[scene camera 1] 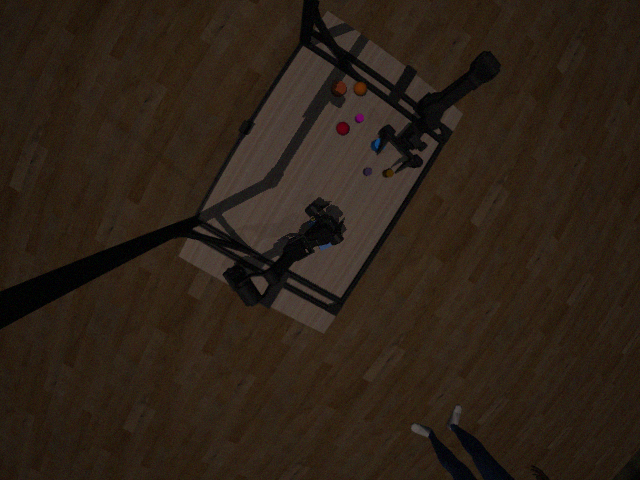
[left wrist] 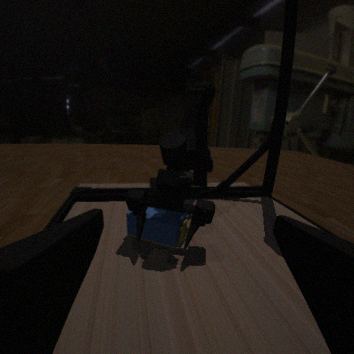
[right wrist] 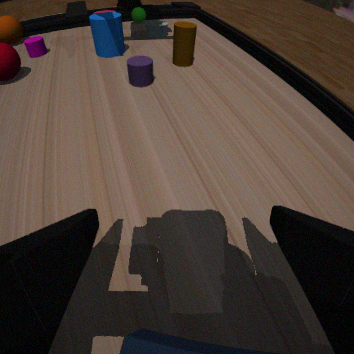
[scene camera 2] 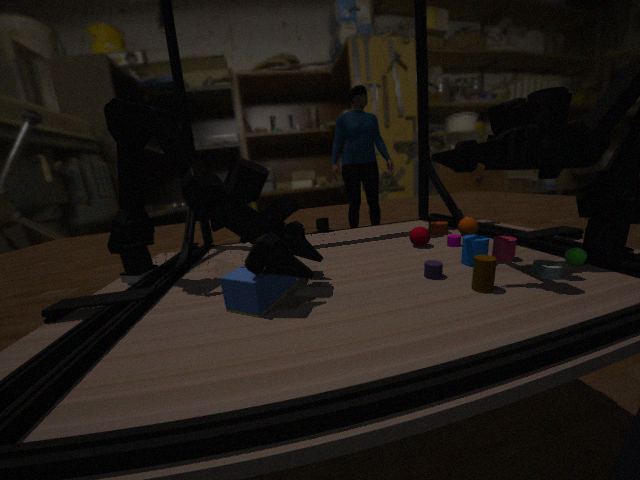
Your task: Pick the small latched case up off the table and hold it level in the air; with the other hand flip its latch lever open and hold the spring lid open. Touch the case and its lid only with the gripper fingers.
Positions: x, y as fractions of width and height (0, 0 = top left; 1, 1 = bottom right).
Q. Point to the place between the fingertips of the right gripper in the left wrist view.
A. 0.45, 0.69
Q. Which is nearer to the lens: the blue latched case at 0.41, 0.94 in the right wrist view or the brown cylinder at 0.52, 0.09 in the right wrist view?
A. The blue latched case.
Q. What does the purple cylinder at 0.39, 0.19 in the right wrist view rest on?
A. The table.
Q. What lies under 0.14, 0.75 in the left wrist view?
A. The left gripper.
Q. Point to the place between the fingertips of the right gripper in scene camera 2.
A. At 0.50, 0.56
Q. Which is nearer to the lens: the blue latched case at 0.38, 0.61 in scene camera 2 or the brown cylinder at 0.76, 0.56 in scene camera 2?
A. The blue latched case.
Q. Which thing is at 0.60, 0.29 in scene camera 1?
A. The left gripper.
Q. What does the blue cylinder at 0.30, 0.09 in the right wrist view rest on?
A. The table.
